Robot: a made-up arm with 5 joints.
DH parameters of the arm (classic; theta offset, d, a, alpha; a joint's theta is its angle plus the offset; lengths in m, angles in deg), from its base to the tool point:
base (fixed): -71.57 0 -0.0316 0
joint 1: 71.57 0.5 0.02 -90
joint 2: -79.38 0 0.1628 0
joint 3: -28.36 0 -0.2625 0
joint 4: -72.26 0.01 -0.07 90
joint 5: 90 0.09 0 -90
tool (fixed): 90 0 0 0
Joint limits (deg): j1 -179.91..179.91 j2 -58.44..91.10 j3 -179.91..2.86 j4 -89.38..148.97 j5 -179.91..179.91
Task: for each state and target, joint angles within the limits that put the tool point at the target. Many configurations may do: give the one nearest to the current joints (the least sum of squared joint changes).
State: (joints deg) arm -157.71 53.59 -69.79 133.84 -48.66
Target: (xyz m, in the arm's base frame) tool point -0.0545 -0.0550 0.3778
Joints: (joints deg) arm -123.63 49.81 -39.06 147.71 -48.66
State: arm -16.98 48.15 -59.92 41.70 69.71
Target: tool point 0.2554 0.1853 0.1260
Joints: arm 28.47 86.36 -90.35 27.37 69.71
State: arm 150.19 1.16 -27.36 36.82 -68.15
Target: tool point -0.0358 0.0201 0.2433
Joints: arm 179.73 43.58 -10.55 34.87 -68.15
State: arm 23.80 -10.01 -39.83 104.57 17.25
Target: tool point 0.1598 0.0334 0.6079
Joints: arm -2.22 -44.83 -46.81 132.82 17.25
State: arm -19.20 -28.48 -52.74 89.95 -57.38
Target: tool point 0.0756 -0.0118 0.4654
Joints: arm -32.05 -32.98 -11.41 139.06 -57.38
